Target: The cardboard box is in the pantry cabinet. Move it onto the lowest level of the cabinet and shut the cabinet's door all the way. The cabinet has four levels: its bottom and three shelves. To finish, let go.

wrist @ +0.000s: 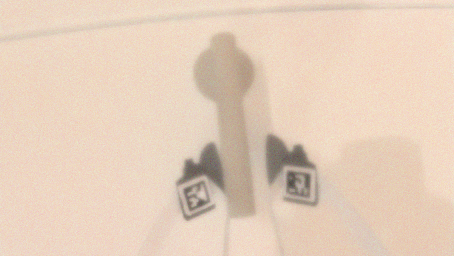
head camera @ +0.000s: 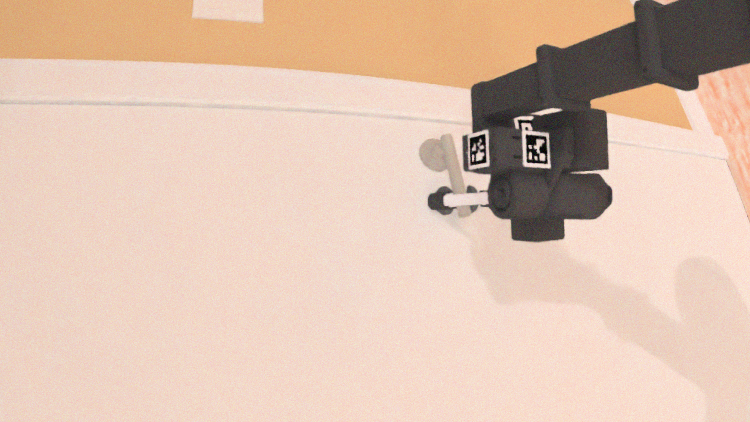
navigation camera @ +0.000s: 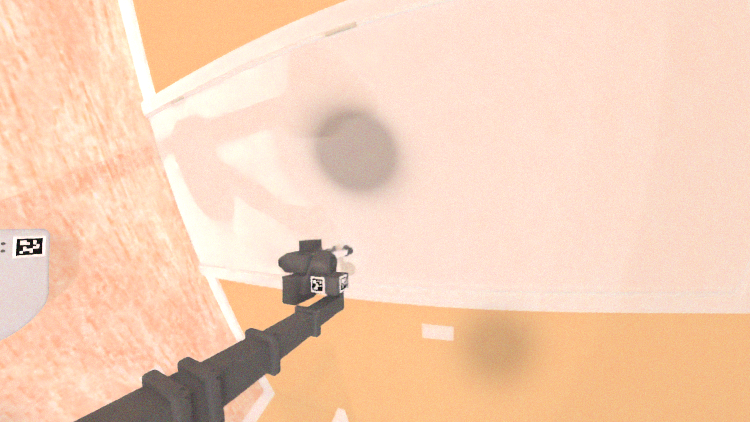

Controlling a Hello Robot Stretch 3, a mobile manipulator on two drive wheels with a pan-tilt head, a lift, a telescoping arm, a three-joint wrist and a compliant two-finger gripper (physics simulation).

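The pantry cabinet's pale door looks flat against its frame, with a thin seam beside the handle; whether it is fully shut I cannot tell. A beige bar handle on a round mount stands out from the door. My gripper is partly open around the handle's free end, one dark fingertip on each side. In the wrist view the left fingertip is very close to the bar and a gap shows at the right one. The cardboard box and the levels do not show.
The cabinet's pale side edge borders an orange wall with a white plate. My dark arm reaches across that wall. Reddish floor lies before the cabinet, with my base on it.
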